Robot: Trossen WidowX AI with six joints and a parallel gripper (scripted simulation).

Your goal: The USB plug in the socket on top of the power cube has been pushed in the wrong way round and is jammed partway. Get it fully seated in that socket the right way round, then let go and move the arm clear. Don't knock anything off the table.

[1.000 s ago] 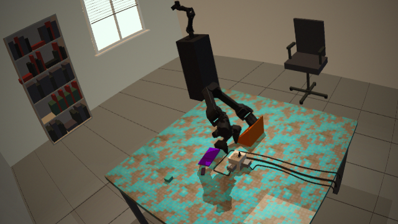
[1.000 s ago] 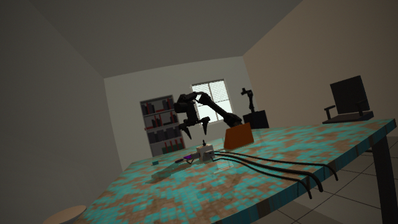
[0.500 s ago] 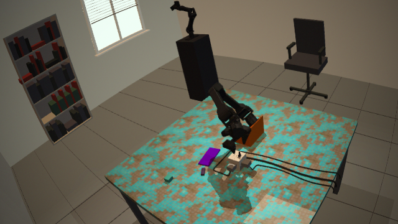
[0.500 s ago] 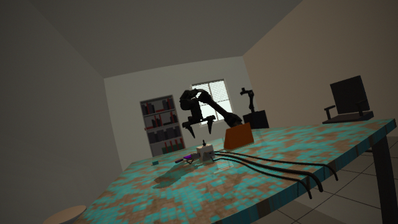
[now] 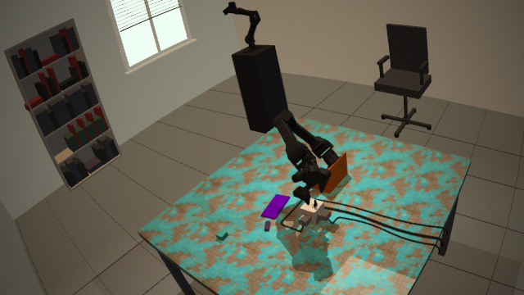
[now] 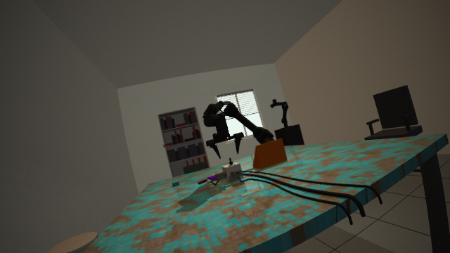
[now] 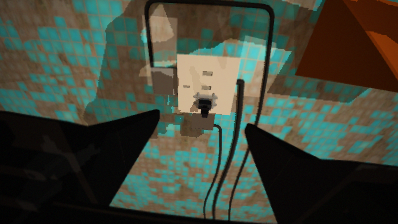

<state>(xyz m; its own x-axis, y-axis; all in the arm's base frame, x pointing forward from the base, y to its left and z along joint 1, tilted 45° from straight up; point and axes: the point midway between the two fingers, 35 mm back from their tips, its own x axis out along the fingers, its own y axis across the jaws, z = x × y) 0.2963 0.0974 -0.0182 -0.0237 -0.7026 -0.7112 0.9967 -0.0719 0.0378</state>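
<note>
The dark USB plug lies 3 cm below my gripper tip. Round my gripper tip: teal cube 32 cm to the right, 30 cm ahead, 11 cm below; flat purple slab 23 cm to the right, 12 cm below, 2 cm ahead; small purple stick 18 cm to the right, 14 cm ahead, 12 cm below.
</note>
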